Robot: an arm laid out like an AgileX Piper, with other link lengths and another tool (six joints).
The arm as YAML. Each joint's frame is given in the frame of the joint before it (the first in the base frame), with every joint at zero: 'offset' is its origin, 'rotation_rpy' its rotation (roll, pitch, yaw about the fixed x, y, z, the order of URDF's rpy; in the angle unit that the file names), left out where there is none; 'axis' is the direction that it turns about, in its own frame. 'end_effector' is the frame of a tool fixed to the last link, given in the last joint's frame.
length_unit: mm
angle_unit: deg
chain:
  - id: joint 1
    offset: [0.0, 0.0, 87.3]
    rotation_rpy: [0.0, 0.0, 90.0]
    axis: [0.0, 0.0, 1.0]
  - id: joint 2
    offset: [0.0, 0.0, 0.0]
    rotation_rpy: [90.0, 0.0, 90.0]
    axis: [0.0, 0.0, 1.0]
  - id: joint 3
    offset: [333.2, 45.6, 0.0]
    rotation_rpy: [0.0, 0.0, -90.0]
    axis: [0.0, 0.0, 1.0]
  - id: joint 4
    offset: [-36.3, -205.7, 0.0]
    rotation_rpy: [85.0, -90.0, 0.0]
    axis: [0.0, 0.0, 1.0]
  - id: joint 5
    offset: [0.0, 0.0, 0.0]
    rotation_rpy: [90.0, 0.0, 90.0]
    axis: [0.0, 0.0, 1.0]
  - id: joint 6
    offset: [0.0, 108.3, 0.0]
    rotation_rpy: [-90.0, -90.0, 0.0]
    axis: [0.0, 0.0, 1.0]
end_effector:
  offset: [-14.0, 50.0, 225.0]
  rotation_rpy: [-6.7, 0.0, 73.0]
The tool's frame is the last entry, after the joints.
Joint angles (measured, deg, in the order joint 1, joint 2, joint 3, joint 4, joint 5, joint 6), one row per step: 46.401, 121.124, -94.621, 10.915, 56.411, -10.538; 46.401, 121.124, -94.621, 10.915, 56.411, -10.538; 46.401, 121.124, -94.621, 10.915, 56.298, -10.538; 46.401, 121.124, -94.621, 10.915, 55.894, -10.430; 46.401, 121.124, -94.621, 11.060, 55.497, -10.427; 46.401, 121.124, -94.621, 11.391, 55.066, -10.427; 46.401, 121.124, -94.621, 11.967, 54.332, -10.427; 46.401, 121.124, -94.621, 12.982, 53.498, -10.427; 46.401, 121.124, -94.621, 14.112, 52.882, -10.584; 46.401, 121.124, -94.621, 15.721, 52.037, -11.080; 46.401, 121.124, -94.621, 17.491, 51.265, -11.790; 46.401, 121.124, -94.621, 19.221, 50.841, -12.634; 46.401, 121.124, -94.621, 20.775, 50.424, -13.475; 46.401, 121.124, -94.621, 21.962, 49.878, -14.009; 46.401, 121.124, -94.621, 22.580, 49.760, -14.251; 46.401, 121.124, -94.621, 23.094, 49.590, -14.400; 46.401, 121.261, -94.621, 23.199, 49.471, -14.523; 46.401, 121.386, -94.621, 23.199, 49.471, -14.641; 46.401, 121.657, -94.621, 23.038, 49.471, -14.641; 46.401, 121.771, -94.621, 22.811, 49.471, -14.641
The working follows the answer.
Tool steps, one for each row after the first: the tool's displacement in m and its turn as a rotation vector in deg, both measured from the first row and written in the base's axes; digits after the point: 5 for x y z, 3 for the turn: 0.00000, 0.00000, 0.00000, 0.000, 0.000, 0.000; 0.00049, 0.00039, 0.00023, 0.075, -0.082, -0.020; 0.00229, 0.00170, 0.00105, 0.347, -0.347, -0.195; 0.00358, 0.00350, 0.00198, 0.703, -0.537, -0.322; 0.00450, 0.00599, 0.00313, 1.200, -0.628, -0.523; 0.00605, 0.01021, 0.00515, 2.051, -0.775, -0.876; 0.00689, 0.01602, 0.00780, 3.242, -0.701, -1.425; 0.00647, 0.02149, 0.01018, 4.351, -0.440, -1.839; 0.00577, 0.02923, 0.01373, 5.889, -0.137, -2.184; 0.00443, 0.03721, 0.01753, 7.465, 0.242, -2.401; 0.00174, 0.04404, 0.02070, 8.788, 0.788, -2.416; -0.00040, 0.05025, 0.02384, 9.997, 1.207, -2.377; -0.00080, 0.05544, 0.02686, 11.060, 1.381, -2.520; -0.00174, 0.05767, 0.02805, 11.514, 1.606, -2.587; -0.00214, 0.05966, 0.02921, 11.935, 1.757, -2.714; -0.00200, 0.06019, 0.02831, 11.967, 1.782, -2.688; -0.00218, 0.06014, 0.02709, 11.871, 1.822, -2.589; -0.00210, 0.05940, 0.02415, 11.569, 1.900, -2.541; -0.00172, 0.05863, 0.02270, 11.342, 1.830, -2.452
Tool pose at each row, in the base's axes (x y z in m, rotation vector in deg; rounded; the steps above come from the unrounded poses): 0.33686, 0.41555, -0.02205, -143.188, -96.524, -21.281; 0.33686, 0.41555, -0.02205, -143.188, -96.524, -21.281; 0.33735, 0.41594, -0.02182, -143.173, -96.485, -21.447; 0.33915, 0.41725, -0.02100, -143.206, -96.207, -22.015; 0.34044, 0.41906, -0.02007, -143.116, -95.908, -22.541; 0.34136, 0.42154, -0.01892, -142.970, -95.400, -23.046; 0.34291, 0.42576, -0.01690, -142.721, -94.516, -23.897; 0.34375, 0.43157, -0.01425, -142.349, -93.117, -24.716; 0.34333, 0.43704, -0.01187, -141.864, -91.868, -25.210; 0.34263, 0.44478, -0.00832, -140.985, -90.432, -25.939; 0.34129, 0.45276, -0.00452, -139.939, -89.105, -26.571; 0.33860, 0.45959, -0.00134, -138.862, -88.113, -26.784; 0.33646, 0.46580, 0.00179, -137.847, -87.298, -27.073; 0.33605, 0.47100, 0.00481, -137.147, -86.440, -27.582; 0.33511, 0.47322, 0.00600, -136.821, -86.018, -27.607; 0.33472, 0.47521, 0.00716, -136.584, -85.572, -27.709; 0.33486, 0.47574, 0.00626, -136.534, -85.575, -27.697; 0.33468, 0.47569, 0.00505, -136.511, -85.733, -27.573; 0.33476, 0.47495, 0.00210, -136.678, -85.943, -27.269; 0.33513, 0.47418, 0.00065, -136.785, -86.204, -27.197

